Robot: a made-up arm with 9 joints. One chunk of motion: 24 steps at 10 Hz.
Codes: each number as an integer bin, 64 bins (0 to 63) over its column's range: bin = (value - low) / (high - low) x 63, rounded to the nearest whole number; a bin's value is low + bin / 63 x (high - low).
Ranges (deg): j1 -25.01..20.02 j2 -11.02..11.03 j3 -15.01..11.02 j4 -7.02..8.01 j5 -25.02..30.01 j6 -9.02..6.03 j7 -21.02..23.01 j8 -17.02..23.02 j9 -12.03..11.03
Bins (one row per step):
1: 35 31 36 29 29 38 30 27 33
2: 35 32 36 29 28 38 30 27 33
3: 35 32 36 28 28 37 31 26 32
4: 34 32 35 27 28 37 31 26 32
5: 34 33 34 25 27 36 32 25 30
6: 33 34 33 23 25 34 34 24 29
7: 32 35 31 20 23 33 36 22 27
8: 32 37 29 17 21 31 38 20 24
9: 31 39 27 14 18 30 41 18 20
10: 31 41 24 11 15 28 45 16 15
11: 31 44 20 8 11 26 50 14 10
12: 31 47 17 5 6 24 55 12 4
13: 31 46 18 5 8 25 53 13 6
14: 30 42 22 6 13 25 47 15 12
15: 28 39 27 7 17 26 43 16 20
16: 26 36 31 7 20 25 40 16 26
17: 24 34 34 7 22 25 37 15 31
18: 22 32 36 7 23 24 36 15 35
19: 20 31 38 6 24 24 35 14 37
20: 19 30 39 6 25 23 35 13 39
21: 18 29 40 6 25 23 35 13 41
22: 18 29 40 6 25 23 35 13 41
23: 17 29 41 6 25 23 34 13 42
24: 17 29 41 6 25 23 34 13 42
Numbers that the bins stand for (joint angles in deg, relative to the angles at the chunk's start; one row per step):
1: 0.01 -0.17 -0.14 -0.10 0.31 0.06 -0.05 0.14 0.05
2: 0.01 0.18 -0.14 -0.10 -0.56 0.06 -0.05 0.14 0.05
3: 0.01 0.18 -0.14 -0.34 -0.56 -0.18 0.65 -0.50 -0.32
4: -0.71 0.18 -0.55 -0.58 -0.56 -0.18 0.65 -0.50 -0.32
5: -0.71 0.53 -0.96 -1.06 -1.44 -0.42 1.34 -1.13 -1.05
6: -1.42 0.88 -1.38 -1.53 -3.18 -0.90 2.74 -1.77 -1.42
7: -2.14 1.23 -2.20 -2.25 -4.93 -1.14 4.14 -3.04 -2.15
8: -2.14 1.93 -3.03 -2.96 -6.68 -1.61 5.54 -4.31 -3.25
9: -2.85 2.63 -3.85 -3.68 -9.30 -1.85 7.63 -5.58 -4.71
10: -2.85 3.33 -5.09 -4.40 -11.92 -2.33 10.43 -6.85 -6.54
11: -2.85 4.38 -6.75 -5.11 -15.41 -2.81 13.92 -8.12 -8.37
12: -2.85 5.43 -7.99 -5.83 -19.78 -3.29 17.42 -9.39 -10.57
13: -2.85 5.08 -7.57 -5.83 -18.03 -3.05 16.02 -8.76 -9.83
14: -3.57 3.68 -5.92 -5.59 -13.66 -3.05 11.83 -7.49 -7.64
15: -5.00 2.63 -3.85 -5.35 -10.17 -2.81 9.03 -6.85 -4.71
16: -6.43 1.58 -2.20 -5.35 -7.55 -3.05 6.94 -6.85 -2.51
17: -7.86 0.88 -0.96 -5.35 -5.80 -3.05 4.84 -7.49 -0.68
18: -9.29 0.18 -0.14 -5.35 -4.93 -3.29 4.14 -7.49 0.78
19: -10.71 -0.17 0.69 -5.59 -4.06 -3.29 3.44 -8.12 1.51
20: -11.43 -0.52 1.10 -5.59 -3.18 -3.53 3.44 -8.76 2.25
21: -12.14 -0.87 1.52 -5.59 -3.18 -3.53 3.44 -8.76 2.98
22: -12.14 -0.87 1.52 -5.59 -3.18 -3.53 3.44 -8.76 2.98
23: -12.86 -0.87 1.93 -5.59 -3.18 -3.53 2.74 -8.76 3.34
24: -12.86 -0.87 1.93 -5.59 -3.18 -3.53 2.74 -8.76 3.34

